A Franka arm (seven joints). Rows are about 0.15 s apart.
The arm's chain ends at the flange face. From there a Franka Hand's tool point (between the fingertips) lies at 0.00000 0.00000 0.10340 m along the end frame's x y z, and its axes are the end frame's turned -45 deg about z.
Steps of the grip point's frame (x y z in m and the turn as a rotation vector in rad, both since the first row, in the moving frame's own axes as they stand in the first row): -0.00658 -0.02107 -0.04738 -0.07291 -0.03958 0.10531; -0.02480 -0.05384 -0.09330 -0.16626 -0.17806 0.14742; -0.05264 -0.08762 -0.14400 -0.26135 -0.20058 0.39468; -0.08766 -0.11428 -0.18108 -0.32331 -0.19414 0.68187
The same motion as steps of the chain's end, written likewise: -0.02155 -0.01857 -0.04702 -0.07954 0.02357 0.10531; -0.05291 -0.04531 -0.09025 -0.24347 -0.00834 0.14742; -0.09691 -0.05790 -0.13851 -0.32663 0.04297 0.39468; -0.13905 -0.05600 -0.17409 -0.36589 0.09134 0.68187
